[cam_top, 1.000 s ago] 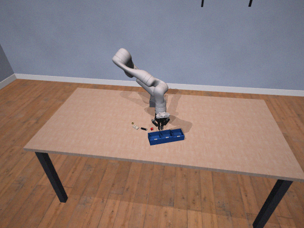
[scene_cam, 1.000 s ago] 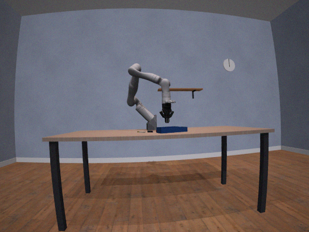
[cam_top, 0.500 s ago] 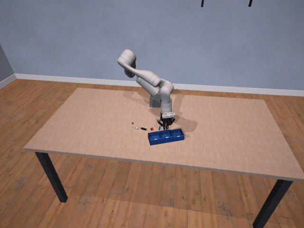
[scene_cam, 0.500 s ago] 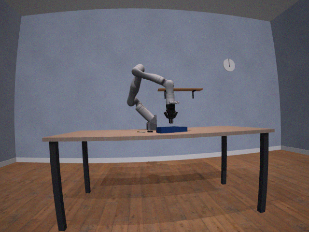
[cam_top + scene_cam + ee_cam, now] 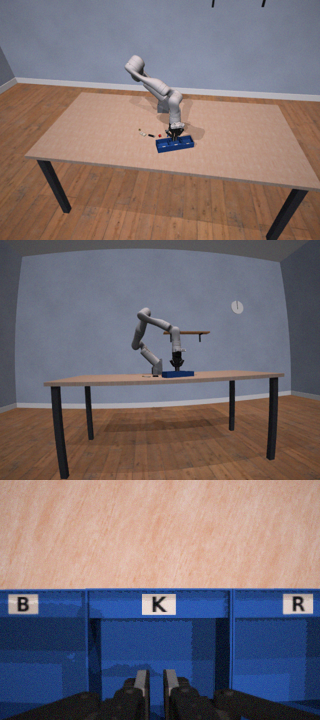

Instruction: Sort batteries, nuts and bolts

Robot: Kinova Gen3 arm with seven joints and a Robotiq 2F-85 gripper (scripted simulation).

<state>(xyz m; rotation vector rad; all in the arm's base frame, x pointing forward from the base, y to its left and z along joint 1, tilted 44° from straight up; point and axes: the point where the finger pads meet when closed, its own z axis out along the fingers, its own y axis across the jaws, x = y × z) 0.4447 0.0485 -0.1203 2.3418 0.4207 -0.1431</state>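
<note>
Now: hand 2 cm short of the blue bin and 3 cm above it. From my hand the other things lie so: red die (7 cm behind, 11 cm to the right, 5 cm below); grey nut (7 cm behind, 1 cm to the left, 5 cm below); blue battery (9 cm behind, 5 cm to the right, 5 cm below).
</note>
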